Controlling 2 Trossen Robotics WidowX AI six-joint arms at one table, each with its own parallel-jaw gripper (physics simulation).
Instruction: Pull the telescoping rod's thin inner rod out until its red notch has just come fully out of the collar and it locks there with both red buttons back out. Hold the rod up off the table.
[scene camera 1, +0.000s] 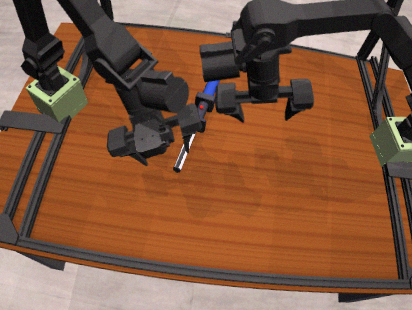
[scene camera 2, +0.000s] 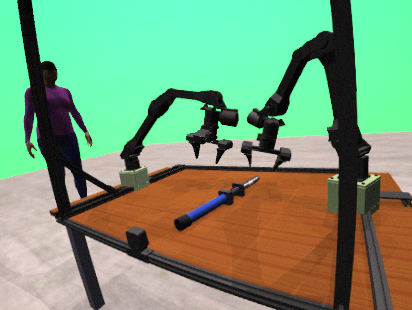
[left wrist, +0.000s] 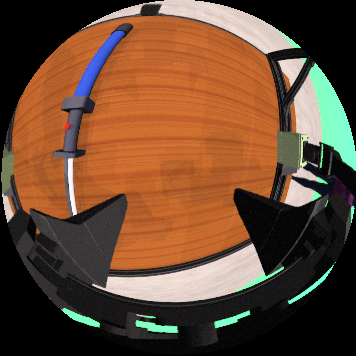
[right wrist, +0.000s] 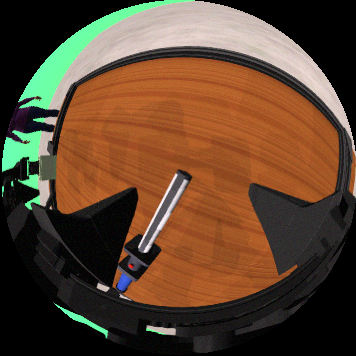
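The telescoping rod lies on the table. Its blue tube (scene camera 1: 211, 87) (scene camera 2: 207, 209) (left wrist: 97, 65) (right wrist: 123, 284) ends in a black cap. Its dark collar (scene camera 1: 202, 111) (left wrist: 72, 135) has two flanges and one red button (scene camera 1: 201, 106) (left wrist: 67, 126) (right wrist: 131, 266) standing out; the other side is hidden. The silver inner rod (scene camera 1: 181, 161) (scene camera 2: 251, 182) (left wrist: 73, 185) (right wrist: 165, 212) sticks out of the collar; no red notch can be seen. My left gripper (scene camera 1: 265, 120) (scene camera 2: 207, 160) (left wrist: 180, 197) is open above the table beside the rod. My right gripper (scene camera 1: 167, 157) (scene camera 2: 262, 167) (right wrist: 195, 191) is open above the inner rod's end.
A dark metal frame (scene camera 1: 215, 274) edges the wooden table (scene camera 1: 300, 225) (scene camera 2: 295, 225), with uprights (scene camera 2: 345, 150) at its corners. A small black block (scene camera 2: 136, 238) stands on one edge. The two arms hang close together over the rod. A person (scene camera 2: 60, 115) stands beyond the table.
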